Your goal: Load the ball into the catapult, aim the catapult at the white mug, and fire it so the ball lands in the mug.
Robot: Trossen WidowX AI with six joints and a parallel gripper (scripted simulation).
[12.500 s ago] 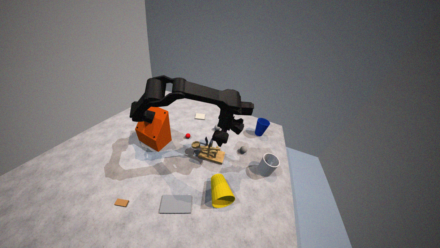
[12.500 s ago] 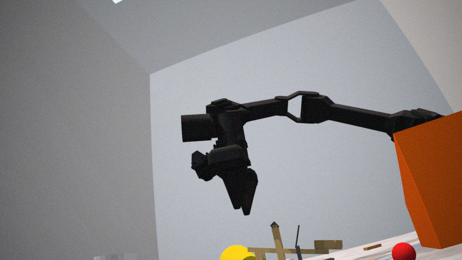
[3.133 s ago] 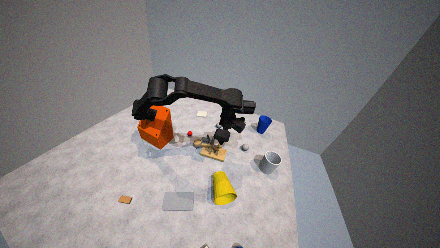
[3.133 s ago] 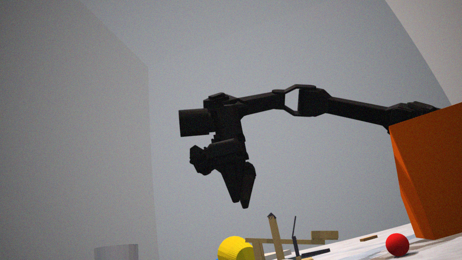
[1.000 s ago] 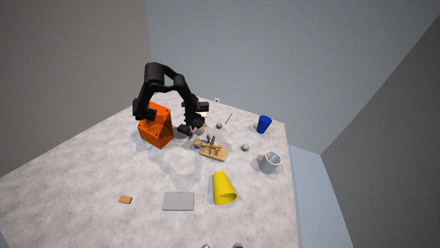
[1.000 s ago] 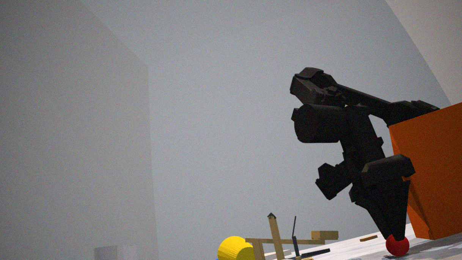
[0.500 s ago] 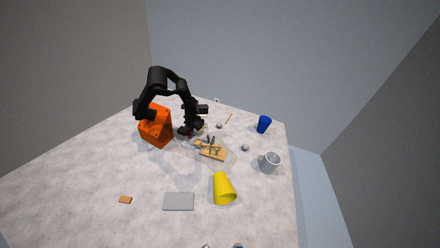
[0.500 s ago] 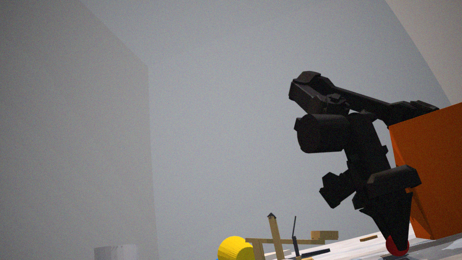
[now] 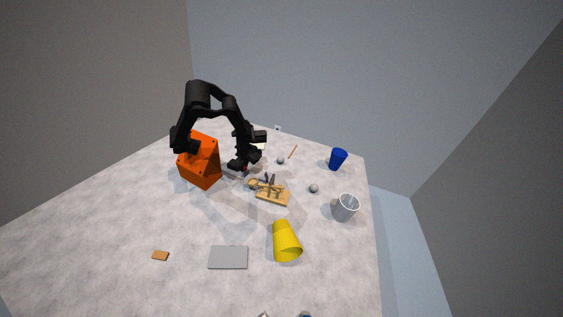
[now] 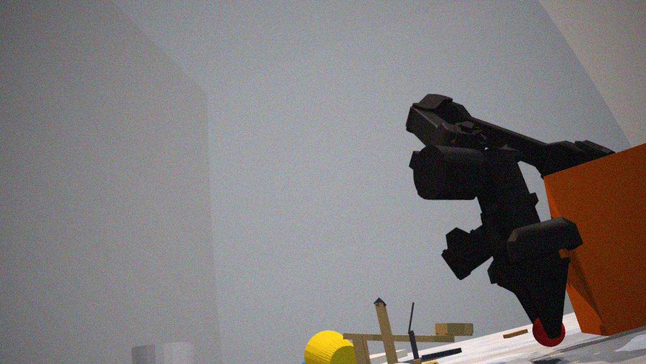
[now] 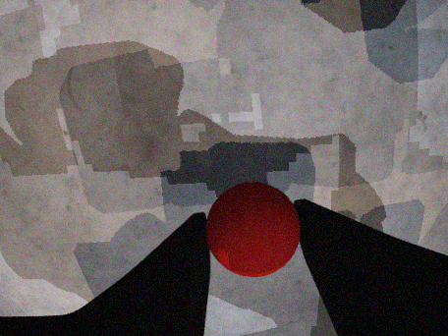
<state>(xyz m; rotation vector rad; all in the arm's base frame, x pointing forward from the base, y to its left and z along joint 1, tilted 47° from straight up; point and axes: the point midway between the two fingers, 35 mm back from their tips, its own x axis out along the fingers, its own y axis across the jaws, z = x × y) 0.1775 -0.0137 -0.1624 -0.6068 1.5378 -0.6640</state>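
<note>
My gripper tip is now 15 cm short of the wooden catapult, 6 cm to the left of it and 3 cm below it. From my gripper tip the other things lie so: grey flat plate: 15 cm ahead, 37 cm to the right, 2 cm below; then red ball: 1 cm above; then stick: 17 cm ahead, 32 cm to the left, 2 cm below.
</note>
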